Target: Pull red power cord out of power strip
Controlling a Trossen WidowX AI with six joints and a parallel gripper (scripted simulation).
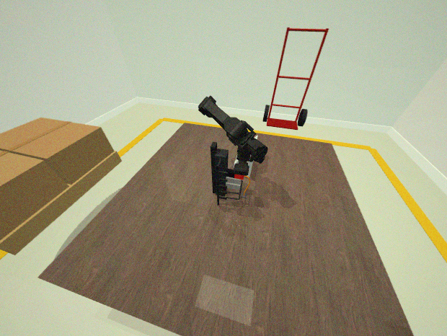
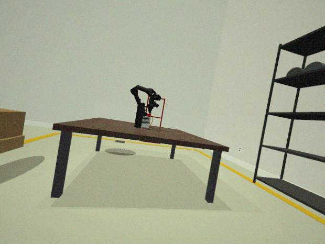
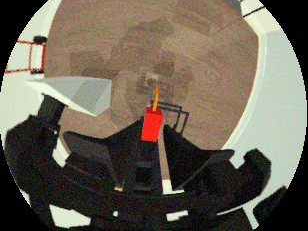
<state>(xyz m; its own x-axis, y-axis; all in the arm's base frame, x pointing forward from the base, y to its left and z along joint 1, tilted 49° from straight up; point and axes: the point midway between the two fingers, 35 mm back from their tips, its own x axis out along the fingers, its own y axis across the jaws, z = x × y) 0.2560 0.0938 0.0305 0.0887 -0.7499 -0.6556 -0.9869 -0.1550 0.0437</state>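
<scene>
Right now the red plug is 10 mm ahead of my gripper tip, 30 mm to the right of it and 10 mm below it.
</scene>
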